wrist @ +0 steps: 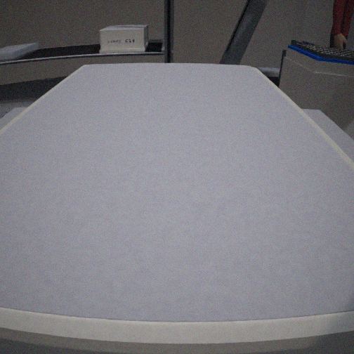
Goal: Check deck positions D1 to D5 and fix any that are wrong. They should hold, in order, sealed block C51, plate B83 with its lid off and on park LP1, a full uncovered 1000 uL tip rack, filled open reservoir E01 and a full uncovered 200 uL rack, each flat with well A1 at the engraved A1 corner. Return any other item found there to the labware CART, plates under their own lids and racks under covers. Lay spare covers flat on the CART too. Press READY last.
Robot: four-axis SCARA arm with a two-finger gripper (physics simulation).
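Note:
A pale grey-lavender, flat-topped labware item (pixel 175 190) with a cream rim fills most of the wrist view, level and close below the camera. My gripper is shut on it; the fingertips are hidden. No label or A1 mark is readable on its top, so which item it is cannot be told. At the upper right, a dark-topped, gridded rack with a blue edge (pixel 322 54) shows in part, and its type cannot be told. A white box-shaped block (pixel 124 40) stands at the upper left with a blurred label, perhaps C15 or C19.
The white block stands on a dark curved shelf (pixel 75 51), with another pale flat item (pixel 19 50) at the far left. A dark upright post (pixel 169 30) and a slanted bar (pixel 243 31) stand behind. A red-sleeved arm (pixel 342 17) shows beyond the blue-edged rack.

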